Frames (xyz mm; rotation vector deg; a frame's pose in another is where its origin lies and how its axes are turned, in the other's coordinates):
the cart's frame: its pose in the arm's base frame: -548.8 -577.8 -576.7 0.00 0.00 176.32
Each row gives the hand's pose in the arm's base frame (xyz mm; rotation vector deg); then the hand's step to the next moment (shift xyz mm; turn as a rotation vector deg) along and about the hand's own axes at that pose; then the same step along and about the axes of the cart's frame.
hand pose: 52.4 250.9 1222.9 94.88 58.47 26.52
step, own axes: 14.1 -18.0 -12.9 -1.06 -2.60 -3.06
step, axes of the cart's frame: 9.9 -19.2 -14.9 3.91 -0.81 -1.15
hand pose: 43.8 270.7 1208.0 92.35 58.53 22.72
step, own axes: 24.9 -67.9 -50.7 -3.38 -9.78 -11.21
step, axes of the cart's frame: 52.9 -47.3 -52.6 14.16 -3.36 -4.57
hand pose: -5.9 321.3 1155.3 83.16 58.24 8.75
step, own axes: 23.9 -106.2 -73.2 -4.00 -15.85 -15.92
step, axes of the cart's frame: 86.7 -44.2 -88.0 20.58 -4.90 -8.55
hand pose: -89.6 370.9 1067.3 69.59 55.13 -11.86
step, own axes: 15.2 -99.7 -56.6 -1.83 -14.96 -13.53
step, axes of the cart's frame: 81.2 -10.3 -81.7 17.44 -4.13 -9.44
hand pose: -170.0 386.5 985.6 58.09 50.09 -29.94
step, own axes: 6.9 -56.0 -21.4 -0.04 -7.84 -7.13
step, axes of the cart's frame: 44.8 9.2 -39.4 8.64 -2.24 -5.71
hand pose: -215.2 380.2 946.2 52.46 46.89 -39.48
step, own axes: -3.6 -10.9 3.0 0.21 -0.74 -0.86
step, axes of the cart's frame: 9.2 7.5 -0.3 0.77 -0.34 -0.79
